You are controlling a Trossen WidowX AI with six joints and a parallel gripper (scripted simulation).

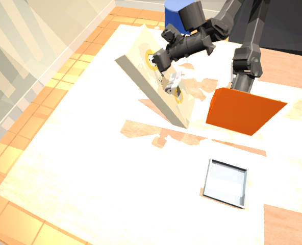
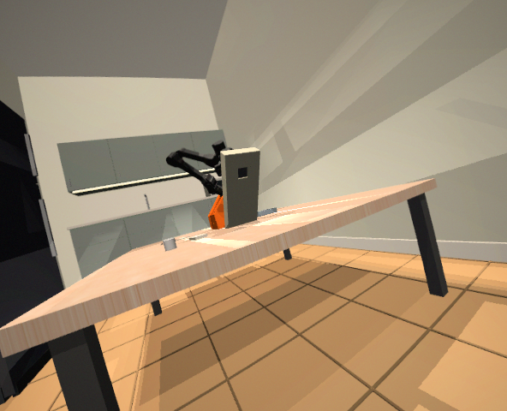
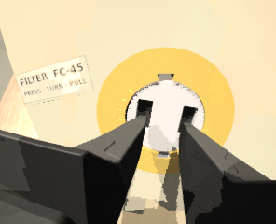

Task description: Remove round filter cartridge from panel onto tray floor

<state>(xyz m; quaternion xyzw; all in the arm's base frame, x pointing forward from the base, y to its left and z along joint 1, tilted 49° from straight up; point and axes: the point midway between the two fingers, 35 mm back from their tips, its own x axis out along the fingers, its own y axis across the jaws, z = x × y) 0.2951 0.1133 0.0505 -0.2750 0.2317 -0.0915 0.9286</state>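
The round filter cartridge lies 20 mm ahead of my gripper tip and 10 mm below it. From my gripper tip the other things lie so: grey tray: 420 mm behind, 230 mm to the left, 270 mm below.
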